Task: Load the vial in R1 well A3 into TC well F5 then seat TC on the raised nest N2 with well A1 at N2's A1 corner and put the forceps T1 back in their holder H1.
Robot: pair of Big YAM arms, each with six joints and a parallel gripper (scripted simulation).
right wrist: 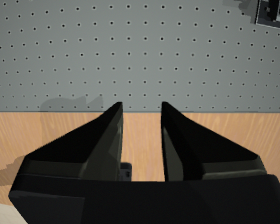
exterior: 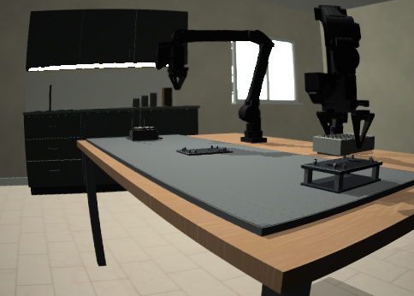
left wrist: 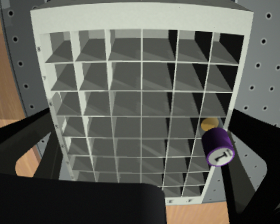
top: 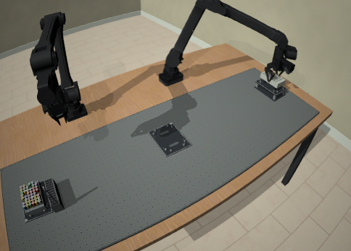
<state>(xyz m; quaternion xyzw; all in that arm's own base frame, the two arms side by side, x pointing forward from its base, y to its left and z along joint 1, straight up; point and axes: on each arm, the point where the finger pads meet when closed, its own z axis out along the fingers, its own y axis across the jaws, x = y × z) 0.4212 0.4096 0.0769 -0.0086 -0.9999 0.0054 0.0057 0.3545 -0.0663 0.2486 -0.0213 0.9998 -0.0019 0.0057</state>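
My left gripper is now right at the tube carrier TC. From my left hand the other things lie so: holder H1: 1230 mm to the right, 80 mm ahead, 70 mm below.
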